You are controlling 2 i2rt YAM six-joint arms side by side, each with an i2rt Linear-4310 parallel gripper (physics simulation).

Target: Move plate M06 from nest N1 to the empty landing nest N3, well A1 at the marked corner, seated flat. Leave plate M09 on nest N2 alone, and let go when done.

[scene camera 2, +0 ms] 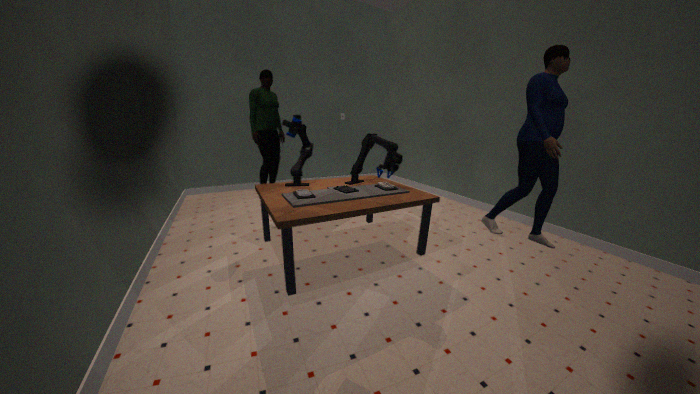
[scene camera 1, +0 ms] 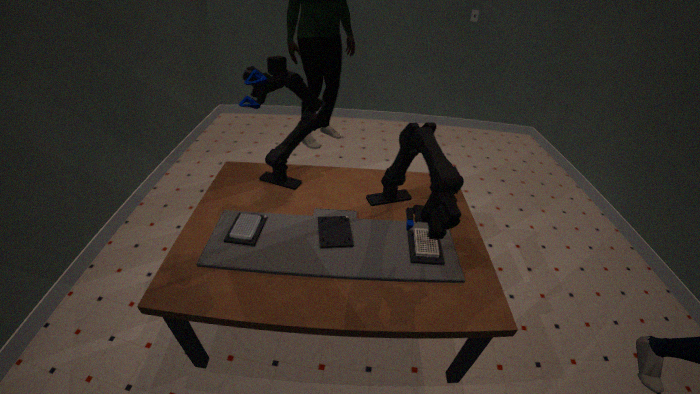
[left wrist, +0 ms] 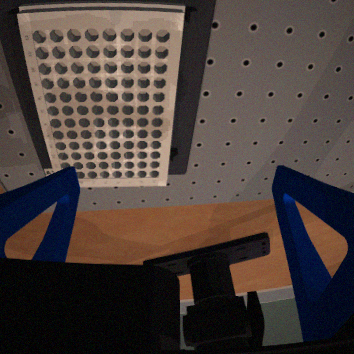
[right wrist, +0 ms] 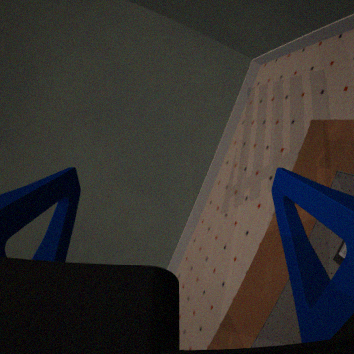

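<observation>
A pale 96-well plate [scene camera 1: 426,243] [scene camera 2: 385,185] [left wrist: 105,105] lies on the dark nest [scene camera 1: 425,260] [left wrist: 190,100] at the right of scene camera 1. Its A1 mark is at lower left in the left wrist view. It looks level; its seating is not fully visible. My left gripper [scene camera 2: 385,174] [left wrist: 175,176] is open and empty above this plate, apart from it. A second plate [scene camera 1: 245,226] [scene camera 2: 303,193] lies on the left nest. The middle nest [scene camera 1: 335,231] [scene camera 2: 345,189] is empty. Plate and nest names are unreadable. My right gripper [scene camera 1: 250,91] [scene camera 2: 293,127] [right wrist: 175,178] is open and empty, high at left.
A grey perforated board [scene camera 1: 300,260] [left wrist: 250,75] carries the three nests on a wooden table [scene camera 1: 300,305]. A person in green [scene camera 1: 322,22] [scene camera 2: 265,110] stands behind the table. A person in blue [scene camera 2: 542,110] is off to the right.
</observation>
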